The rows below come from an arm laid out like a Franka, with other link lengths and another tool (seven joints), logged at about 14 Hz.
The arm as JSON. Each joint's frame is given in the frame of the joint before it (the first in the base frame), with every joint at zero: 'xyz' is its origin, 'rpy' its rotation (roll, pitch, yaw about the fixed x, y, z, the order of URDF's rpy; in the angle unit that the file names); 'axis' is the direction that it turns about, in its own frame. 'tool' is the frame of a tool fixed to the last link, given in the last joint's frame.
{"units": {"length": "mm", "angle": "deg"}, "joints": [
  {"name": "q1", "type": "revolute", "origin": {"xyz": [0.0, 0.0, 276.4], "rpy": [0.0, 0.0, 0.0]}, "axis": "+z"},
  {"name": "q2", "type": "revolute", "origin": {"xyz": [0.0, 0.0, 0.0], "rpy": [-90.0, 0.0, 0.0]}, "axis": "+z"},
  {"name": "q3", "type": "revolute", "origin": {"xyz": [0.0, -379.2, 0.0], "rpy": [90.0, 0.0, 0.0]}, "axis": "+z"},
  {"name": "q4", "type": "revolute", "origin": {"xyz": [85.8, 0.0, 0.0], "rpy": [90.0, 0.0, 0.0]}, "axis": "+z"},
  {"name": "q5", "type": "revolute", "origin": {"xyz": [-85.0, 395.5, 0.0], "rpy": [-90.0, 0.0, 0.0]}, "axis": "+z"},
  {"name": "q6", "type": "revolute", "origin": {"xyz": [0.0, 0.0, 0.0], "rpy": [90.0, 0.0, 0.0]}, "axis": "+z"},
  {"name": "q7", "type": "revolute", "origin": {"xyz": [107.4, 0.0, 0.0], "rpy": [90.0, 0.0, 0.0]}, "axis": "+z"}
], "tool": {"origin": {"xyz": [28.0, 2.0, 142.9], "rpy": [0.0, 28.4, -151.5]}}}
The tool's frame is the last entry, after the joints.
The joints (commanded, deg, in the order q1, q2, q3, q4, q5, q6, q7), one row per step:
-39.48 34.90 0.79 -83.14 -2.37 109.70 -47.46
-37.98 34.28 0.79 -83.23 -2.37 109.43 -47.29
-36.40 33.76 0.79 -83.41 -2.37 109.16 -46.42
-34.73 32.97 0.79 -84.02 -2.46 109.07 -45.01
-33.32 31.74 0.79 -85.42 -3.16 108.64 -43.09
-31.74 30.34 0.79 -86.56 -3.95 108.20 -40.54
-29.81 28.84 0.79 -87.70 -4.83 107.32 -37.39
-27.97 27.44 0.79 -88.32 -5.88 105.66 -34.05
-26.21 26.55 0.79 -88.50 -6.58 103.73 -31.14
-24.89 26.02 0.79 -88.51 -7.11 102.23 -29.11
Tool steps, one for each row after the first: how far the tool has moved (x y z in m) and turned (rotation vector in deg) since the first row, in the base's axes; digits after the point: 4 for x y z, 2 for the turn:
0.0114 0.0169 0.0072 -0.19 -0.19 1.32
0.0226 0.0350 0.0121 -0.36 -0.19 2.04
0.0327 0.0548 0.0173 -0.67 -0.13 2.36
0.0358 0.0734 0.0207 -1.13 0.82 2.19
0.0402 0.0929 0.0285 -2.03 1.47 1.59
0.0449 0.1164 0.0367 -3.00 2.43 0.77
0.0479 0.1381 0.0465 -4.08 3.73 -0.32
0.0510 0.1587 0.0530 -4.78 5.15 -1.26
0.0532 0.1738 0.0572 -5.33 6.26 -1.83

